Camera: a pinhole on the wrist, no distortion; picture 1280 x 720 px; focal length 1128.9 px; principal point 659.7 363.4 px. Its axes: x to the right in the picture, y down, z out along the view. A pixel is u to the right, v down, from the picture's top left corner.
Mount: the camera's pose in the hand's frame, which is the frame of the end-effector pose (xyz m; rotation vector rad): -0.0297 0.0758 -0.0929 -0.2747 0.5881 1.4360
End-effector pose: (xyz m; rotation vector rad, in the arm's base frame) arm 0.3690 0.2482 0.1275 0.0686 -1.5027 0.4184
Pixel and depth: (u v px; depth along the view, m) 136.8 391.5 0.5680
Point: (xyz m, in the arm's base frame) -0.1713 0.2458 0.2073
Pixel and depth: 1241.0 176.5 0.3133
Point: 0.1876 0.5875 0.1453
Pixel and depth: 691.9 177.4 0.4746
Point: 0.0044 0.4959 0.2266
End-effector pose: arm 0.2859 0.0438 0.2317 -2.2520 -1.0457 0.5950
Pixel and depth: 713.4 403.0 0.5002
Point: 0.3231 0.0030 -0.2428
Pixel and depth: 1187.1 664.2 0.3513
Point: 0.4020 -0.1638 -0.1263
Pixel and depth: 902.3 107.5 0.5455
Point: 0.4780 0.0666 -0.2943
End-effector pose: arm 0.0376 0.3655 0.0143 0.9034 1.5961 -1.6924
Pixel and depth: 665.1 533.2 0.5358
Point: 0.3149 -0.0203 -0.1857
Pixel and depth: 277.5 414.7 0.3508
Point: 0.1384 0.0923 -0.0893
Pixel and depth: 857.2 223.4 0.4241
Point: 0.2504 0.1343 -0.2709
